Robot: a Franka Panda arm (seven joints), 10 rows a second.
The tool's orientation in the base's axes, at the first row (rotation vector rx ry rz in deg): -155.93 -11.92 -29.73
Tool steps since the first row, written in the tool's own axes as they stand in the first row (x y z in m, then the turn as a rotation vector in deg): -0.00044 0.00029 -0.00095 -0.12 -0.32 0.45; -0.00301 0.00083 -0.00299 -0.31 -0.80 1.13; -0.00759 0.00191 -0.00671 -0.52 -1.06 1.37; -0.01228 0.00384 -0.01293 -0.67 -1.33 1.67; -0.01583 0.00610 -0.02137 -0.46 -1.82 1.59; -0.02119 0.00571 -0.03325 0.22 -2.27 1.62; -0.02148 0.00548 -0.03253 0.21 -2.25 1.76
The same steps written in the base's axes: -0.00066 -0.00066 0.00056 -0.03 0.46 -0.33; -0.00358 -0.00212 0.00118 -0.08 1.14 -0.84; -0.00879 -0.00486 0.00232 -0.25 1.45 -1.05; -0.01475 -0.00933 0.00531 -0.35 1.80 -1.28; -0.02031 -0.01485 0.01055 -0.28 2.24 -0.97; -0.02922 -0.01935 0.01894 0.26 2.72 -0.59; -0.02930 -0.01889 0.01828 0.30 2.75 -0.72
